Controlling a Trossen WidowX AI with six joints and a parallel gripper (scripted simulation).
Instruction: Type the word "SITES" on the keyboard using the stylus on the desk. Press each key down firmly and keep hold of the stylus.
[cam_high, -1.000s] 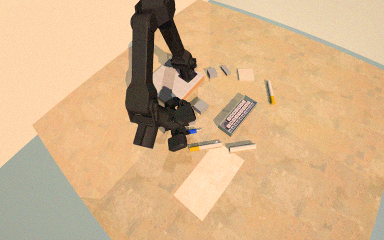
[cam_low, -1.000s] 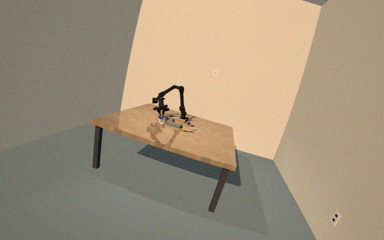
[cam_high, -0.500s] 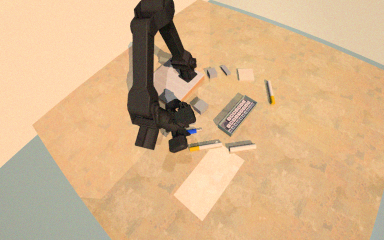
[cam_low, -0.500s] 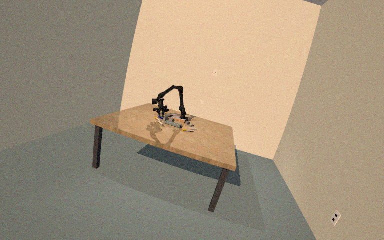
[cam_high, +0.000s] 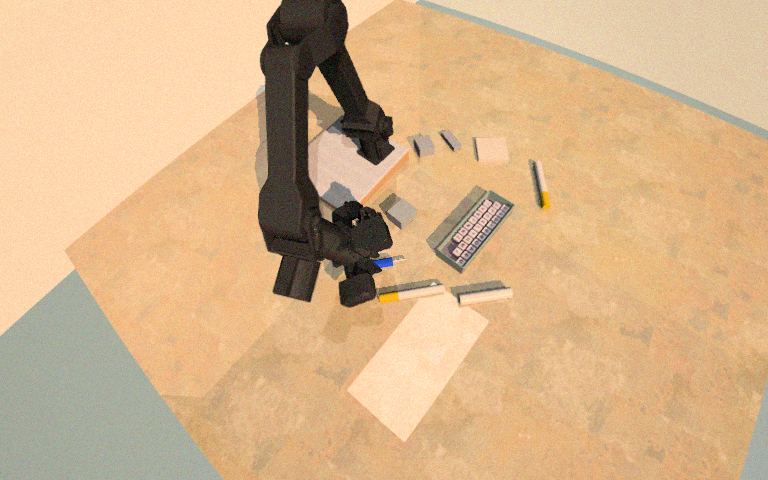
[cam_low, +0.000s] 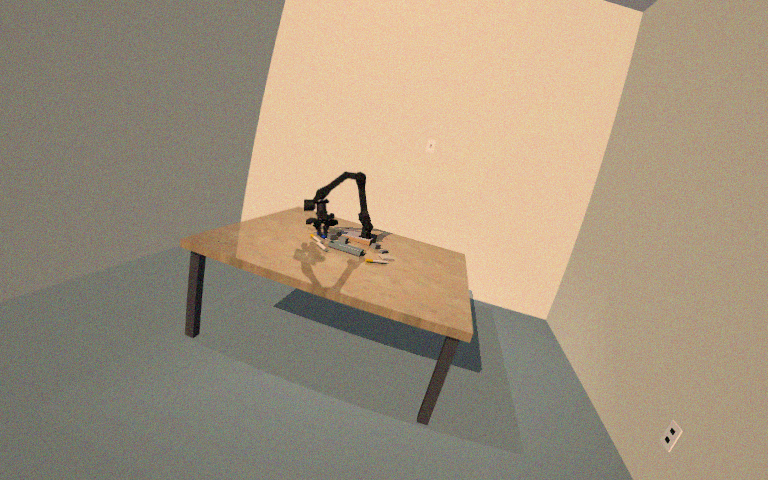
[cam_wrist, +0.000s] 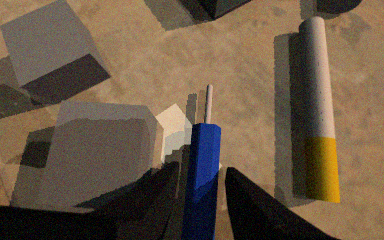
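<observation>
The blue stylus is 10 mm to the left of my gripper tip and 10 mm ahead of it. Round my gripper tip: pale stick (190 mm ahead, 80 mm to the left); pale pad (390 mm to the left).
</observation>
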